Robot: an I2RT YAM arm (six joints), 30 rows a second.
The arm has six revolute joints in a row. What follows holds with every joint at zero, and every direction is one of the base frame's.
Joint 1 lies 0.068 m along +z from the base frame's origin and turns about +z.
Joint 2 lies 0.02 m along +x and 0.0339 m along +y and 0.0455 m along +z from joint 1 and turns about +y.
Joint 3 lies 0.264 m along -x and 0.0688 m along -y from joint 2 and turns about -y.
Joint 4 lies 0.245 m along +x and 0.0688 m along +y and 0.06 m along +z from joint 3 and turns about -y.
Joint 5 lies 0.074 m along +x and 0.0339 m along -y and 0.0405 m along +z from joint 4 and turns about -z.
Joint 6 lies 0.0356 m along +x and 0.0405 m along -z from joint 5 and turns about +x.
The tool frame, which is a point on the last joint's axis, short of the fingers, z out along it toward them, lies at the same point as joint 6; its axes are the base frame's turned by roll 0, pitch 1.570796 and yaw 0 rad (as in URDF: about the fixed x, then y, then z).
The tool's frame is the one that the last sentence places.
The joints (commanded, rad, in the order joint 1, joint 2, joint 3, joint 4, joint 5, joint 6), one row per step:
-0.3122, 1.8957, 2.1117, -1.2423, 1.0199, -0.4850
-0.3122, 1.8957, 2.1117, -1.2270, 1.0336, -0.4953
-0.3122, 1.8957, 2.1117, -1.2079, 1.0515, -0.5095
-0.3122, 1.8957, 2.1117, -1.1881, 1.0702, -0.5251
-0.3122, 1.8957, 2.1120, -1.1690, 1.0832, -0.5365
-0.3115, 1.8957, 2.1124, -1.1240, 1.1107, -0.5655
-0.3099, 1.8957, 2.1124, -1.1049, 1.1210, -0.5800
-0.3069, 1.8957, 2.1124, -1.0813, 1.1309, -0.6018
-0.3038, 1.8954, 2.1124, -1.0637, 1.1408, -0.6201
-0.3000, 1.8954, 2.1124, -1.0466, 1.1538, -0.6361
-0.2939, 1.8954, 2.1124, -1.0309, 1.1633, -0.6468
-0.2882, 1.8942, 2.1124, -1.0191, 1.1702, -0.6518
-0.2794, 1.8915, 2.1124, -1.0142, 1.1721, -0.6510
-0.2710, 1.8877, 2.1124, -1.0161, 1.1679, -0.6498
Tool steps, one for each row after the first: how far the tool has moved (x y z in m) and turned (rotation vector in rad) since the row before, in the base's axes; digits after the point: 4 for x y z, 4 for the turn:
0.0009, -0.0005, 0.0011, -0.0158, -0.0017, -0.0026
0.0010, -0.0007, 0.0014, -0.0201, -0.0007, -0.0036
0.0010, -0.0007, 0.0015, -0.0207, 0.0002, -0.0041
0.0011, -0.0006, 0.0014, -0.0160, -0.0047, -0.0030
0.0026, -0.0010, 0.0032, -0.0345, -0.0095, -0.0051
0.0013, 0.0001, 0.0013, -0.0133, -0.0021, 0.0002
0.0017, 0.0005, 0.0016, -0.0142, 0.0004, 0.0039
0.0013, 0.0007, 0.0014, -0.0123, 0.0025, 0.0024
0.0013, 0.0009, 0.0013, -0.0142, 0.0018, 0.0000
0.0016, 0.0019, 0.0012, -0.0112, -0.0027, 0.0028
0.0010, 0.0019, 0.0013, -0.0085, -0.0062, 0.0023
0.0007, 0.0033, 0.0013, -0.0034, -0.0077, 0.0072
0.0001, 0.0035, 0.0012, 0.0024, -0.0038, 0.0110

